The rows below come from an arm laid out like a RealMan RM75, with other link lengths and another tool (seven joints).
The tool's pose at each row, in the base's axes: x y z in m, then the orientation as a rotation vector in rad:
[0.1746, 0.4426, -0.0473, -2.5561, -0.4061, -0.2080]
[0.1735, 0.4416, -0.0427, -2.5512, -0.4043, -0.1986]
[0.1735, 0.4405, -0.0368, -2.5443, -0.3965, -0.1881]
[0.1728, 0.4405, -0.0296, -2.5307, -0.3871, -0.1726]
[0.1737, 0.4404, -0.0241, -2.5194, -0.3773, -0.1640]
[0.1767, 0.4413, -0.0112, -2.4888, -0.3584, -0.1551]
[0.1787, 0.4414, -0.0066, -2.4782, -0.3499, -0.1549]
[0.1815, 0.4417, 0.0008, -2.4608, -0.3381, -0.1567]
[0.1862, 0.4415, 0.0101, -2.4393, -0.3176, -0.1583]
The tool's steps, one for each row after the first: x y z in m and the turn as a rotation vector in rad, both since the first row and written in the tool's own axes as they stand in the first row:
[-0.0002, -0.0018, -0.0045, 0.0065, -0.0052, 0.0030]
[0.0008, -0.0038, -0.0100, 0.0156, -0.0096, 0.0104]
[0.0018, -0.0075, -0.0162, 0.0320, -0.0160, 0.0197]
[0.0039, -0.0098, -0.0208, 0.0451, -0.0179, 0.0280]
[0.0099, -0.0158, -0.0310, 0.0775, -0.0147, 0.0422]
[0.0128, -0.0175, -0.0347, 0.0884, -0.0111, 0.0480]
[0.0172, -0.0204, -0.0406, 0.1057, -0.0041, 0.0555]
[0.0237, -0.0233, -0.0482, 0.1274, 0.0054, 0.0694]

